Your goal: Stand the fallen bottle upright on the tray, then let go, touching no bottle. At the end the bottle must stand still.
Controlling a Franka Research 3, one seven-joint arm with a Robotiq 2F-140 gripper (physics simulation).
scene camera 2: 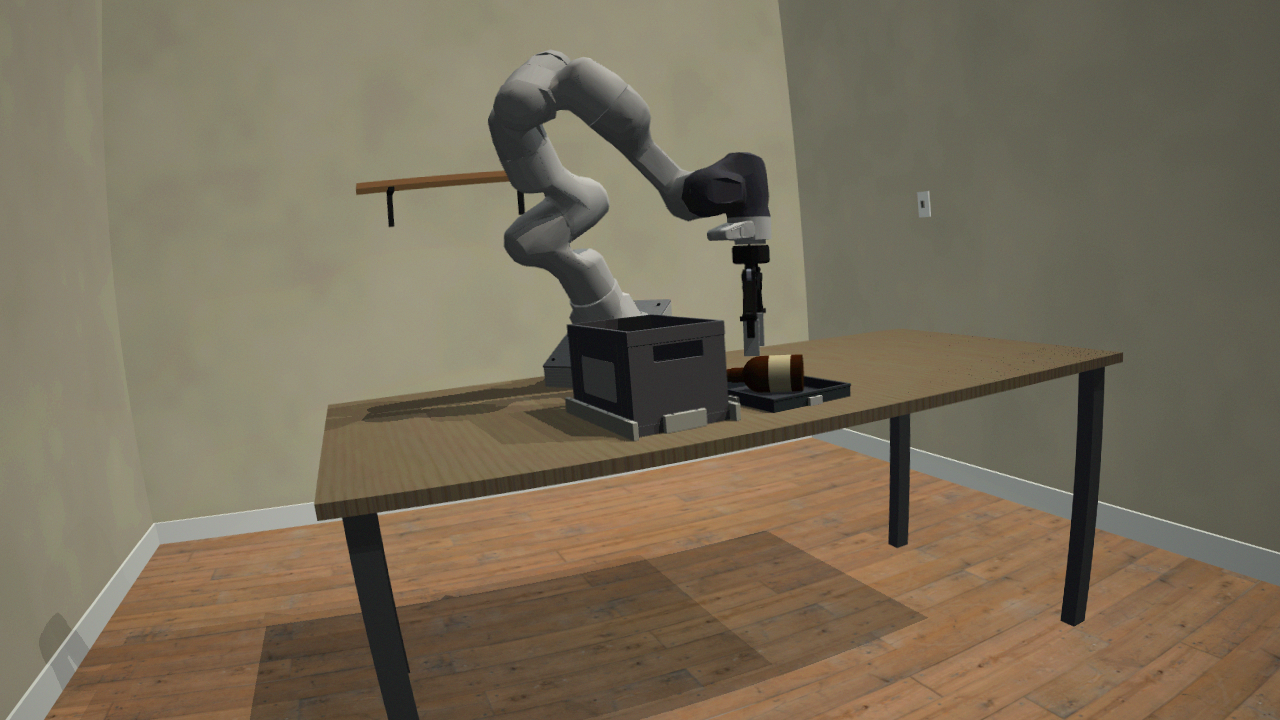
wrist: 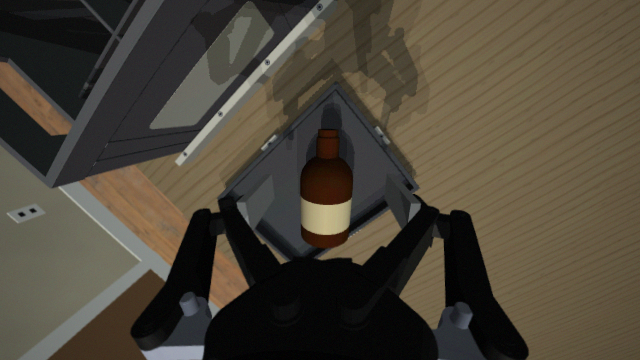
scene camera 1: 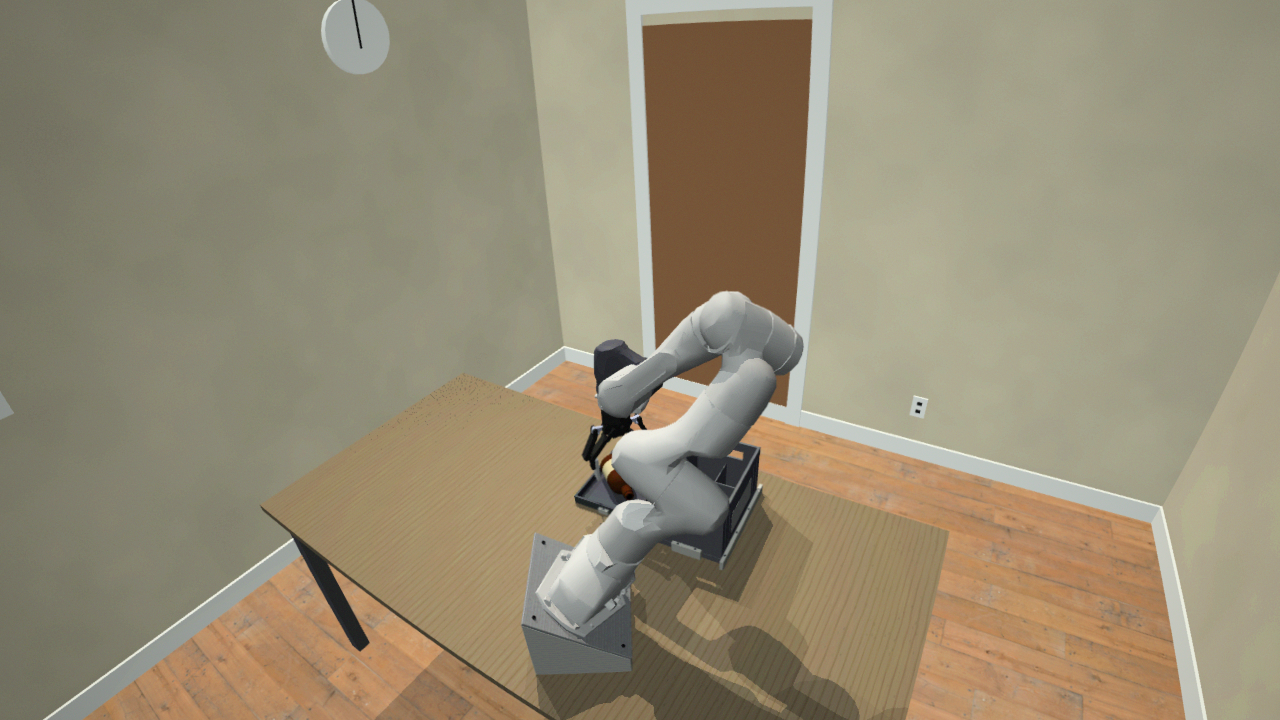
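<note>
A brown bottle [scene camera 1: 614, 474] [scene camera 2: 760, 373] [wrist: 326, 185] with a cream label lies on its side on the dark, shallow tray [scene camera 2: 827, 394] [wrist: 370, 172]. In the wrist view its neck points to the top of the picture, away from the palm. In scene camera 2 the neck points left, towards the crate. My gripper [scene camera 1: 615, 445] [scene camera 2: 753, 335] [wrist: 328, 186] is open and empty, pointing down over the tray. Its fingertips are a little above the bottle, one out to each side of it in the wrist view. In scene camera 1 the arm hides part of the bottle and tray.
A tall dark crate [scene camera 2: 675, 385] [wrist: 135, 120] with inner dividers stands close beside the tray, past the neck end in scene camera 2. Pale strips [scene camera 2: 684, 420] [wrist: 220, 114] run along its foot. Small pale clips sit at the tray's edges. The wooden table [scene camera 1: 429, 483] [scene camera 2: 930, 367] carries everything.
</note>
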